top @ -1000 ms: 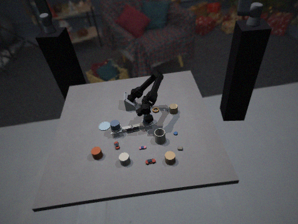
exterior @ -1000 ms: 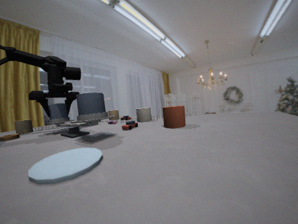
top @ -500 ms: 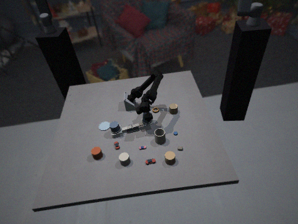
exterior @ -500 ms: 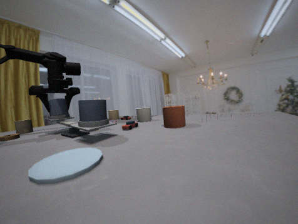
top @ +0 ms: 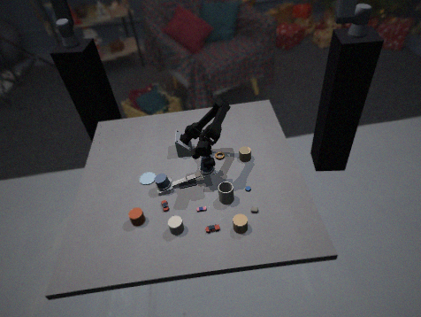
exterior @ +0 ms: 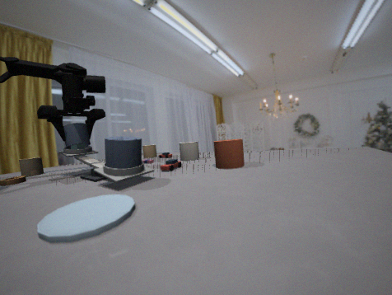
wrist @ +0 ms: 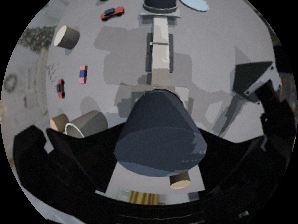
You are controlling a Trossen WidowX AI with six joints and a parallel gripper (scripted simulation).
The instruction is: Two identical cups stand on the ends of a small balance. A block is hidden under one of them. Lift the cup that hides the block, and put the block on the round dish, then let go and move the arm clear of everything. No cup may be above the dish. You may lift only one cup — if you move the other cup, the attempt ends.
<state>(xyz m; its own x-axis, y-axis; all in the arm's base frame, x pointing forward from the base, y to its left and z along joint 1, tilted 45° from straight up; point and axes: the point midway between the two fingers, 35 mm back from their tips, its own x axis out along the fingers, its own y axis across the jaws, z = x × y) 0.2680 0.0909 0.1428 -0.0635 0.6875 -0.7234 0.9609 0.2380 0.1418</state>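
The block is 2 cm below my gripper tip and 1 cm to the right of it. Round my gripper tip: pale blue round dish (37 cm to the right, 11 cm below, 1 cm behind); small balance (12 cm to the right, 7 cm below, 4 cm ahead); blue cup (27 cm to the right, 7 cm ahead, 5 cm below).
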